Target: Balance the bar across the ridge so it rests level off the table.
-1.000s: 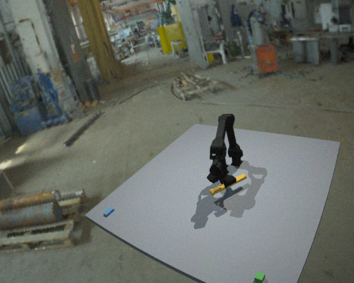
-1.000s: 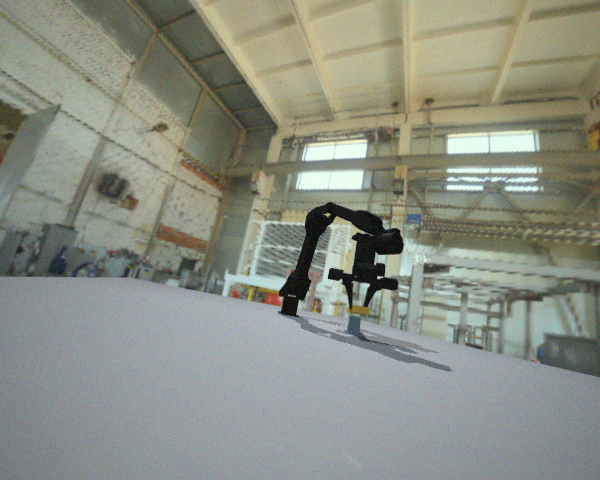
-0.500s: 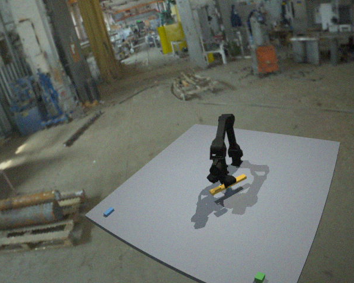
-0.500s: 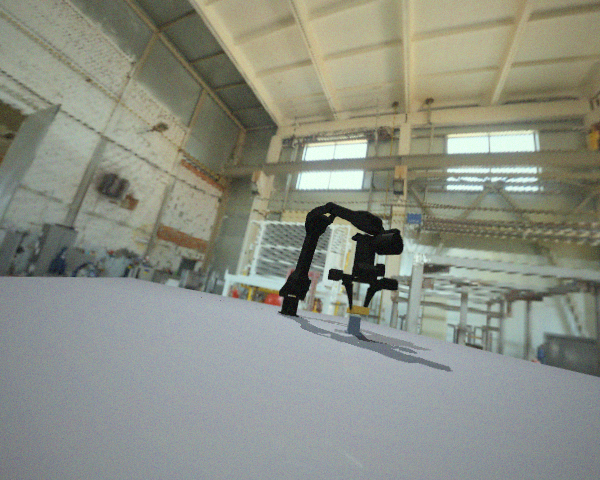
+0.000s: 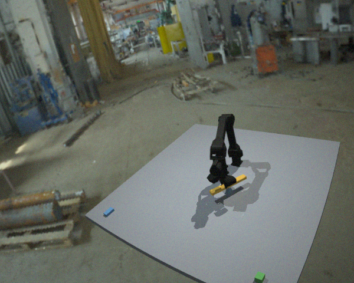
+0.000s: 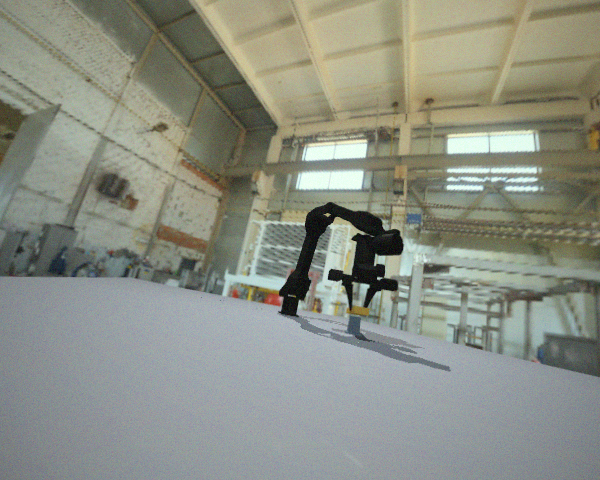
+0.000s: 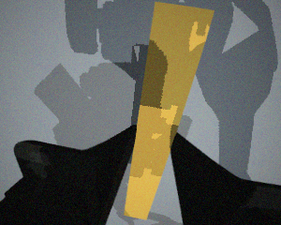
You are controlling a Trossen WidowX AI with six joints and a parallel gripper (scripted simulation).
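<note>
My gripper tip is now 20 mm past the bar and 10 mm to the right of it. Also, from my gripper tip: green cube: 430 mm ahead, 420 mm to the left, 50 mm below; then small blue block: 580 mm to the right, 430 mm ahead, 50 mm below; then blue-grey ridge: 40 mm below, 20 mm behind, 10 mm to the left.
</note>
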